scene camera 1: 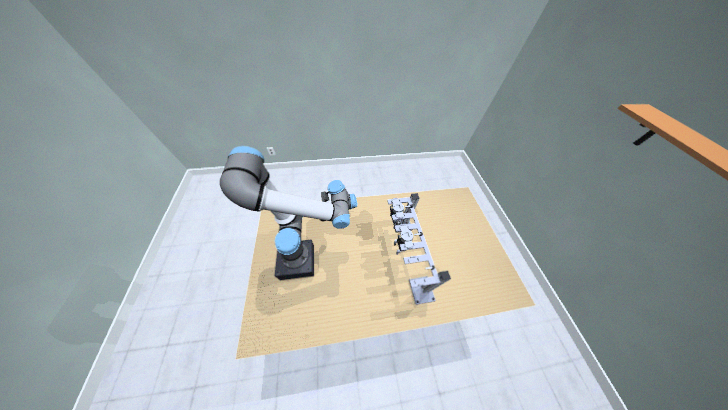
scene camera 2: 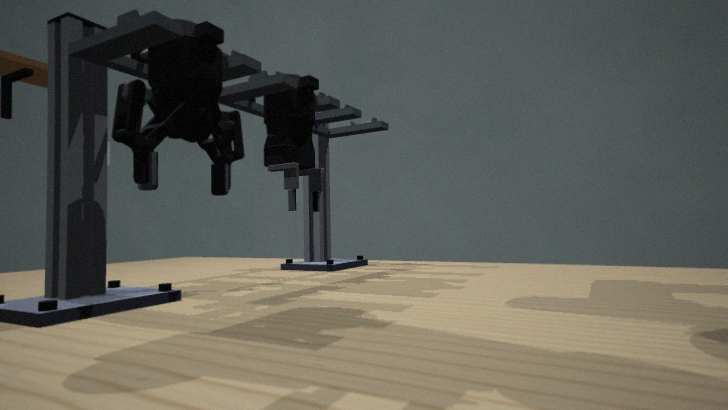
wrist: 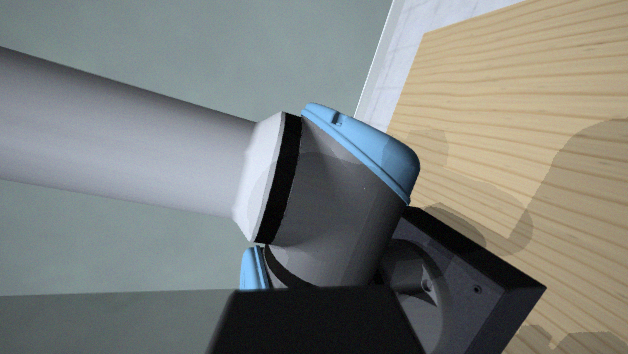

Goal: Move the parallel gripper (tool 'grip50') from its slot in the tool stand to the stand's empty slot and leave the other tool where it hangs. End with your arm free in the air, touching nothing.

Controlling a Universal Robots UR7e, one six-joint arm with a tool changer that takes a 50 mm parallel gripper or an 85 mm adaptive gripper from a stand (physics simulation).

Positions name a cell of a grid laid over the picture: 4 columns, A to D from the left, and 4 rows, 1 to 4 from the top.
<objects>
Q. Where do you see an adaptive gripper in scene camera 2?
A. B1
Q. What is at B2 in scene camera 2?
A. A parallel gripper.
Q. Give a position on a tool stand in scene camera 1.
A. At C3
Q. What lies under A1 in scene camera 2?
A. A tool stand.
</objects>
